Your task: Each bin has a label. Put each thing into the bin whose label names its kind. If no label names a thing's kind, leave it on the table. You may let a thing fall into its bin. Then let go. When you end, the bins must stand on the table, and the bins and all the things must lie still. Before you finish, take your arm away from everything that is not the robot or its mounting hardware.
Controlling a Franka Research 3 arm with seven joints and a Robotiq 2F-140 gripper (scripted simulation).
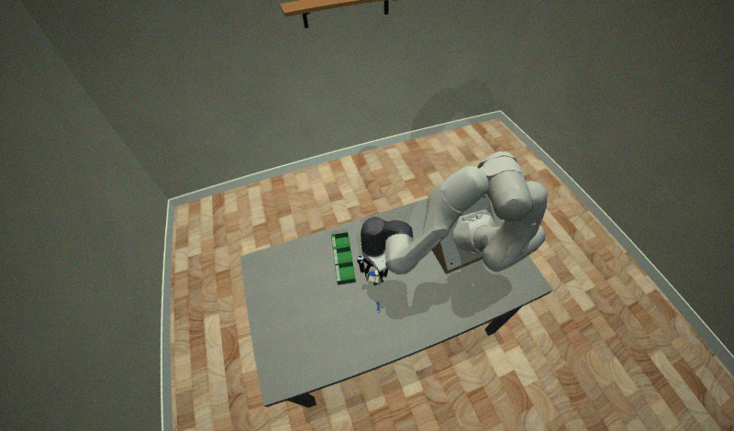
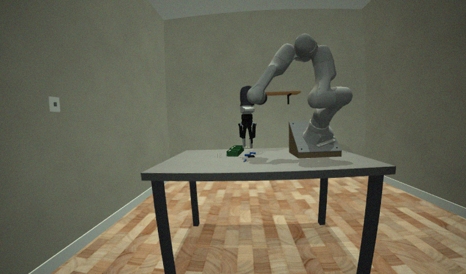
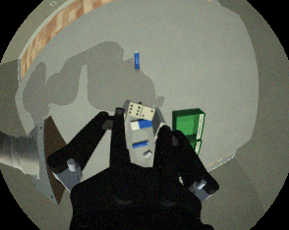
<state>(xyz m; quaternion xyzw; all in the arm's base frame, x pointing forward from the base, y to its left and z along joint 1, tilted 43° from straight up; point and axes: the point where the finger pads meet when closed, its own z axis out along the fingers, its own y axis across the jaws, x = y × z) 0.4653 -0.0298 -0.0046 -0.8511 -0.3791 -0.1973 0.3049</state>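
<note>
Right now the pale grey piece is 17 cm to the right of my hand, 9 cm below it and 5 cm behind it. Also, from my hand: white thing: 3 cm below; then blue-and-white piece: 9 cm below, 6 cm to the right, 2 cm behind; then black piece: 9 cm below, 3 cm behind, 1 cm to the right.
</note>
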